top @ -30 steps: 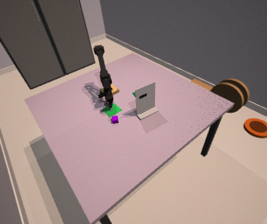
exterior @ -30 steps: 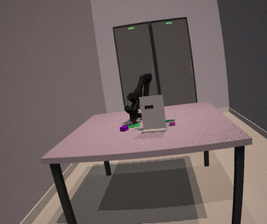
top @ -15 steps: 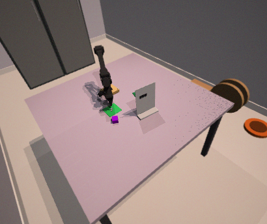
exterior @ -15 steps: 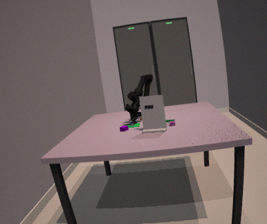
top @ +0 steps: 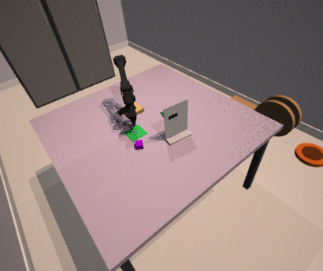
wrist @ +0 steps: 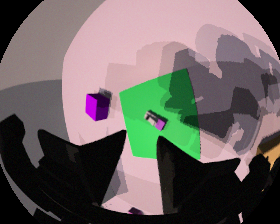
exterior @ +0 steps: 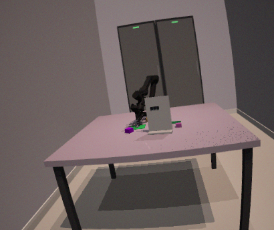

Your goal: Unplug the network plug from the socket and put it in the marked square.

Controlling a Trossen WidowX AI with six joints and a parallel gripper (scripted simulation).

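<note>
Now: gripper tip 1 cm short of the network plug, 1 cm to the left of it and 4 cm above it. Also, from my gripper tip: panel 20 cm ahead, 20 cm to the left, 6 cm above; then green marked square 1 cm ahead, 5 cm below.
</note>
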